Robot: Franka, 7 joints.
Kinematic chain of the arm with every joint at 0, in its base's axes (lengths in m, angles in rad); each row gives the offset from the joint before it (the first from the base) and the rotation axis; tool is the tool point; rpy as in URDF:
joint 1: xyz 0 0 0.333 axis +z
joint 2: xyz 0 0 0 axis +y
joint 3: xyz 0 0 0.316 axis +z
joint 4: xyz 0.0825 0 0 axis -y
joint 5: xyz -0.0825 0 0.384 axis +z
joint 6: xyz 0 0 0 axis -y
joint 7: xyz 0.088 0 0 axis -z
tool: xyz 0 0 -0.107 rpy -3.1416 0 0
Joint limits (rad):
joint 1: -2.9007..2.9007
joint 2: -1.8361..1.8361
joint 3: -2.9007..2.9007
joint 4: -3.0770..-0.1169
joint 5: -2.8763..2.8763
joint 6: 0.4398..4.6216
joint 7: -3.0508..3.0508
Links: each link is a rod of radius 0.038 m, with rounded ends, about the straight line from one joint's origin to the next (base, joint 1, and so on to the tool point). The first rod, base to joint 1, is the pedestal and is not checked.
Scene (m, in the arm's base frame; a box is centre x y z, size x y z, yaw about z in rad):
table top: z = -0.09
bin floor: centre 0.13 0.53 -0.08 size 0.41 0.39 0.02 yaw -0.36
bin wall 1: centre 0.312 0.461 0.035 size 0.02 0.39 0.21 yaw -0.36
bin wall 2: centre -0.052 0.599 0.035 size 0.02 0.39 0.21 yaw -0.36
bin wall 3: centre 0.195 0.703 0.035 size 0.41 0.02 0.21 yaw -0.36
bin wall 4: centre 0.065 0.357 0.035 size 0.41 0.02 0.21 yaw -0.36
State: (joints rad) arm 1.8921 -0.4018 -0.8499 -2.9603 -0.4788 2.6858 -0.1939
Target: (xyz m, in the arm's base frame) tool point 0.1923 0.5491 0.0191
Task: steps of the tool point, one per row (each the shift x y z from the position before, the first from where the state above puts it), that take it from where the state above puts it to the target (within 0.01 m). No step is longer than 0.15 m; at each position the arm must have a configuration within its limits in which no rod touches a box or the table.
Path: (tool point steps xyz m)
1: 0.0496 0.0553 -0.0009
2: 0.0302 0.0600 -0.0179
3: 0.0128 0.0585 -0.0434
4: -0.0017 0.0470 -0.0721
5: -0.0131 0.0251 -0.0971

